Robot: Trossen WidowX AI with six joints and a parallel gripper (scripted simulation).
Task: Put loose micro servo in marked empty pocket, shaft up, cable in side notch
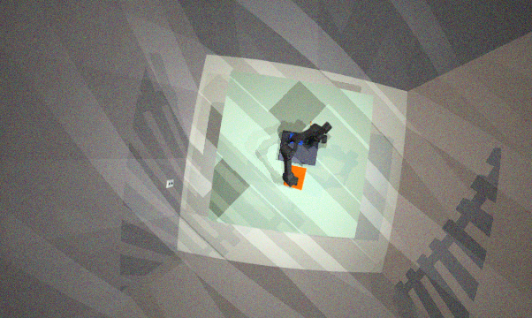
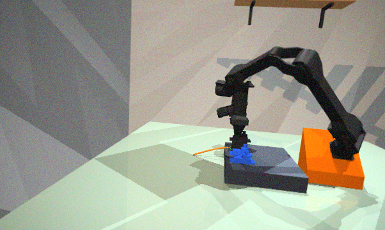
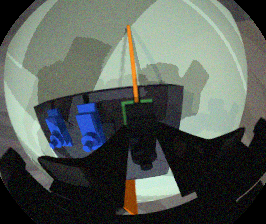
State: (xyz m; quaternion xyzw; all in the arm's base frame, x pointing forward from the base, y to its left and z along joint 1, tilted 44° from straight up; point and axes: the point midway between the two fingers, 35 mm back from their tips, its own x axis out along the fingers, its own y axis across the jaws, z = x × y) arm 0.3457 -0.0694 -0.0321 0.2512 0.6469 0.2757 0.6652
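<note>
Right now the dark grey robot deck is 130 mm behind my gripper tip, 70 mm to the left of it and 60 mm below it.
</note>
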